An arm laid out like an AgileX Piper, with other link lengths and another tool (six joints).
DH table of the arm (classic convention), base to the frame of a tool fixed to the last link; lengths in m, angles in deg. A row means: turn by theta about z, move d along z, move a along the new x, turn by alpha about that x. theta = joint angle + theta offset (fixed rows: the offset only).
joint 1: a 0; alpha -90; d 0.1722; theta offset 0
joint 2: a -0.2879; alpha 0; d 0; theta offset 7.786
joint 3: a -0.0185; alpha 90; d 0; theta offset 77.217
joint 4: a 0; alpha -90; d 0.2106; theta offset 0
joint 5: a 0; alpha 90; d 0; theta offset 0
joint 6: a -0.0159; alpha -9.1; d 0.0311; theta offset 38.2
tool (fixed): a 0; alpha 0; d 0.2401; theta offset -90
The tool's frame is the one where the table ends.
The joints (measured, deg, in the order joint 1, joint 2, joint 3, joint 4, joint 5, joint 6), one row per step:
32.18, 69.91, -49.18, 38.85, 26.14, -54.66
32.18, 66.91, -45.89, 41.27, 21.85, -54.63
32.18, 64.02, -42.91, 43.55, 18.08, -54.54
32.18, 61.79, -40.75, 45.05, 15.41, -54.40
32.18, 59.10, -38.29, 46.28, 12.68, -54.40
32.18, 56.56, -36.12, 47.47, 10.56, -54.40
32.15, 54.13, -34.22, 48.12, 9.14, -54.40
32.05, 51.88, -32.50, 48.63, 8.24, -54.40
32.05, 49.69, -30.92, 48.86, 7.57, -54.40
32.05, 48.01, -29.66, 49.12, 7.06, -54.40
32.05, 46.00, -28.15, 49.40, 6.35, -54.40
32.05, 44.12, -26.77, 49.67, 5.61, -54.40
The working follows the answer.
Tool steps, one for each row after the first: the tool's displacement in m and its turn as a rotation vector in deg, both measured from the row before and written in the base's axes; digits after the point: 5 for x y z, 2 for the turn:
0.00270, -0.00967, 0.00970, 2.94, -1.68, -3.33
0.00169, -0.01055, 0.00881, 2.75, -1.43, -3.12
0.00068, -0.00886, 0.00624, 1.92, -1.10, -2.27
-0.00088, -0.01074, 0.00587, 1.69, -1.47, -2.22
-0.00215, -0.00967, 0.00491, 1.59, -1.15, -1.81
-0.00372, -0.00833, 0.00341, 1.09, -1.07, -1.22
-0.00437, -0.00717, 0.00181, 0.87, -0.78, -0.88
-0.00512, -0.00601, 0.00136, 0.64, -0.84, -0.54
-0.00391, -0.00462, 0.00048, 0.54, -0.55, -0.44
-0.00433, -0.00574, 0.00055, 0.64, -0.74, -0.59
-0.00372, -0.00552, 0.00075, 0.64, -0.76, -0.61

Tool pose at each row, in the base's axes (x y z in m, rotation vector in deg; rounded; the steps above come from the unrounded poses):
0.25203, 0.28082, 0.28753, -101.24, 64.47, 4.10
0.25473, 0.27115, 0.29724, -96.47, 65.50, 2.23
0.25641, 0.26059, 0.30604, -92.02, 66.47, 0.62
0.25710, 0.25174, 0.31228, -88.83, 67.10, -0.61
0.25621, 0.24099, 0.31815, -85.80, 67.38, -2.21
0.25406, 0.23132, 0.32307, -83.15, 67.59, -3.35
0.25034, 0.22300, 0.32647, -81.30, 67.47, -4.30
0.24597, 0.21582, 0.32829, -79.88, 67.36, -4.94
0.24085, 0.20981, 0.32964, -78.84, 66.98, -5.52
0.23694, 0.20519, 0.33012, -78.01, 66.77, -5.88
0.23261, 0.19944, 0.33067, -76.97, 66.51, -6.42
0.22888, 0.19393, 0.33142, -75.92, 66.23, -6.97

